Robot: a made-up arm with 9 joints. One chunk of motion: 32 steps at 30 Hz.
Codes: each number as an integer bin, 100 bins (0 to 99) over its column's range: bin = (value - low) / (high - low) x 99, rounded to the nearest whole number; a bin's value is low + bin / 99 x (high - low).
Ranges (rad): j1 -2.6..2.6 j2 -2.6..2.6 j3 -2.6..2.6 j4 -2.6..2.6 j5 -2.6..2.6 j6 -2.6..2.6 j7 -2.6..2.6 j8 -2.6..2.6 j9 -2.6..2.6
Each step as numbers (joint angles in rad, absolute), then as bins.
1 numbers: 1.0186 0.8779 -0.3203 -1.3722 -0.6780 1.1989 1.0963 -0.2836 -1.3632
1 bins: 69 66 43 23 37 72 70 44 24
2 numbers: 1.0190 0.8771 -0.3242 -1.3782 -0.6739 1.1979 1.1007 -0.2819 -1.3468
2 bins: 69 66 43 23 37 72 70 44 24
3 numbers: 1.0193 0.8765 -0.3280 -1.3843 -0.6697 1.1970 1.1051 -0.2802 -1.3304
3 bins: 69 66 43 23 37 72 71 44 24
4 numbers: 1.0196 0.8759 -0.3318 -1.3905 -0.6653 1.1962 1.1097 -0.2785 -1.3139
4 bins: 69 66 43 23 37 72 71 44 24
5 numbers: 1.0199 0.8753 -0.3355 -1.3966 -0.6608 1.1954 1.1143 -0.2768 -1.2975
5 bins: 69 66 43 23 37 72 71 44 25
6 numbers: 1.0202 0.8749 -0.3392 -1.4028 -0.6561 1.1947 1.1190 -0.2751 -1.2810
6 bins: 69 66 43 23 37 72 71 44 25
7 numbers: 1.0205 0.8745 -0.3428 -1.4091 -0.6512 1.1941 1.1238 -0.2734 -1.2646
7 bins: 69 66 43 23 37 72 71 44 25
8 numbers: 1.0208 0.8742 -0.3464 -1.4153 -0.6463 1.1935 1.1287 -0.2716 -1.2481
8 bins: 69 66 43 23 37 72 71 44 26
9 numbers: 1.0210 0.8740 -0.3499 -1.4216 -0.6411 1.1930 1.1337 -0.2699 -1.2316
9 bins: 69 66 43 22 37 72 71 44 26
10 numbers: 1.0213 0.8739 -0.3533 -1.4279 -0.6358 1.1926 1.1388 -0.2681 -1.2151
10 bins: 69 66 43 22 37 72 71 44 26
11 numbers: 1.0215 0.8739 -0.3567 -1.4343 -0.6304 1.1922 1.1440 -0.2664 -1.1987
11 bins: 69 66 43 22 37 72 71 44 27
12 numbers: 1.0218 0.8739 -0.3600 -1.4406 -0.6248 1.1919 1.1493 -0.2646 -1.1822
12 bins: 69 66 43 22 38 72 71 44 27
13 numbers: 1.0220 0.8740 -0.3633 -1.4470 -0.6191 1.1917 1.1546 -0.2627 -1.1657
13 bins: 69 66 43 22 38 72 71 44 27
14 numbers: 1.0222 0.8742 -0.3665 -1.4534 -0.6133 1.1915 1.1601 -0.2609 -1.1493
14 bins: 69 66 43 22 38 72 72 45 28
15 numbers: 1.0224 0.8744 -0.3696 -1.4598 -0.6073 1.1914 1.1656 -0.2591 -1.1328
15 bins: 69 66 42 22 38 72 72 45 28
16 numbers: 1.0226 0.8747 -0.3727 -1.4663 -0.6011 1.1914 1.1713 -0.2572 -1.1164
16 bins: 69 66 42 22 38 72 72 45 28
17 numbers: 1.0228 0.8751 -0.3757 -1.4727 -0.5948 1.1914 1.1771 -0.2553 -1.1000
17 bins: 69 66 42 21 38 72 72 45 29
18 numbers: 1.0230 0.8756 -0.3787 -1.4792 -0.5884 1.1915 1.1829 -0.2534 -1.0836
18 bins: 69 66 42 21 38 72 72 45 29
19 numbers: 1.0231 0.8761 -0.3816 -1.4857 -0.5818 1.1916 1.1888 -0.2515 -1.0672
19 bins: 69 66 42 21 38 72 72 45 29
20 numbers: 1.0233 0.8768 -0.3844 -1.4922 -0.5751 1.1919 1.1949 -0.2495 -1.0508
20 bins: 69 66 42 21 39 72 72 45 29
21 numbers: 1.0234 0.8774 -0.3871 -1.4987 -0.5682 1.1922 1.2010 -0.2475 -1.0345
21 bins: 69 66 42 21 39 72 72 45 30
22 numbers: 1.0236 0.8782 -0.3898 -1.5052 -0.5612 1.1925 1.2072 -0.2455 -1.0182
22 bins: 69 66 42 21 39 72 72 45 30
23 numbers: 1.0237 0.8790 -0.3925 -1.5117 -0.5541 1.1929 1.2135 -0.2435 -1.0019
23 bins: 69 66 42 21 39 72 73 45 30
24 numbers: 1.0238 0.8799 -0.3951 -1.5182 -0.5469 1.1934 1.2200 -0.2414 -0.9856
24 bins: 69 66 42 21 39 72 73 45 31
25 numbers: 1.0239 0.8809 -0.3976 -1.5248 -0.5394 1.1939 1.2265 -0.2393 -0.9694
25 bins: 69 66 42 20 39 72 73 45 31
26 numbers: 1.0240 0.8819 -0.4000 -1.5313 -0.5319 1.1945 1.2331 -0.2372 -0.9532
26 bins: 69 66 42 20 39 72 73 45 31
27 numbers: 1.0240 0.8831 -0.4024 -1.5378 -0.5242 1.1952 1.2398 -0.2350 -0.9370
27 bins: 69 66 42 20 40 72 73 45 32
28 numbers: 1.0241 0.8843 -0.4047 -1.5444 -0.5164 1.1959 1.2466 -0.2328 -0.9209
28 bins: 69 66 42 20 40 72 73 45 32
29 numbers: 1.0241 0.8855 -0.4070 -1.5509 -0.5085 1.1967 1.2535 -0.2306 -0.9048
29 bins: 69 66 42 20 40 72 73 45 32
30 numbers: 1.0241 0.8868 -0.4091 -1.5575 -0.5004 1.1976 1.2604 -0.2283 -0.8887
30 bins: 69 66 42 20 40 72 73 45 33
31 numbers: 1.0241 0.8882 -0.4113 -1.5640 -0.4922 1.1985 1.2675 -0.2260 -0.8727
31 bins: 69 66 42 20 40 72 74 45 33
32 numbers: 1.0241 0.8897 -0.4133 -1.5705 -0.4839 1.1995 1.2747 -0.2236 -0.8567
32 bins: 69 66 42 20 40 72 74 45 33
